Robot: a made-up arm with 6 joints.
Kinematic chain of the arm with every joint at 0, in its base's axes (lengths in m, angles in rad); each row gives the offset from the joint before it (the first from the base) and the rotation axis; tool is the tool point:
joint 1: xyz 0 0 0.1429 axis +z
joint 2: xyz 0 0 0 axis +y
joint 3: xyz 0 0 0.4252 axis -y
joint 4: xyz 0 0 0 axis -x
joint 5: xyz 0.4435 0 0 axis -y
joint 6: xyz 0 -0.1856 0 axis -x
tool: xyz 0 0 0
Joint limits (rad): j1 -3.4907..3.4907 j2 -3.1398..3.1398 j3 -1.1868..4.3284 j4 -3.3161..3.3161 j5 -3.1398..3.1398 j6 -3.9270..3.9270
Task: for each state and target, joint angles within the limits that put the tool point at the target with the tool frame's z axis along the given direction. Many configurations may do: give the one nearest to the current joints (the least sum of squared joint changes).
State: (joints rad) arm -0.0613 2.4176 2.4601 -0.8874 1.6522 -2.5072
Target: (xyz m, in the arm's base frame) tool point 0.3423 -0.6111 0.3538 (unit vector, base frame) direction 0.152 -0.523 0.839
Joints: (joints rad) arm -0.8408 1.9205 3.0527 -0.6070 1.6345 -2.8954
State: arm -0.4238 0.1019 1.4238 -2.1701 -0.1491 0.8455
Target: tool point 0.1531 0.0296 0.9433 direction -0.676 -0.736 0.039
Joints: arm -0.4564 -0.3143 1.0292 -2.1022 0.0376 0.8190
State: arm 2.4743 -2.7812 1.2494 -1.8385 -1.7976 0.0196
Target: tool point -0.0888 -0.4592 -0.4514 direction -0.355 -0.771 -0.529
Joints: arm 1.5603 -3.0990 0.7660 -2.0403 -1.8399 -0.2636
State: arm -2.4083 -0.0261 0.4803 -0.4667 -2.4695 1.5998
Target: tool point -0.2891 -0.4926 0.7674 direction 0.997 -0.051 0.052
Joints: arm -1.7706 0.3902 0.9461 -0.0176 -2.3887 1.7150
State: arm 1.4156 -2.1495 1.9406 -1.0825 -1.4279 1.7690
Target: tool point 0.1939 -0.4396 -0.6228 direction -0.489 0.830 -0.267
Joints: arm 1.8947 -2.5315 2.0544 -1.3319 -1.3324 1.4200
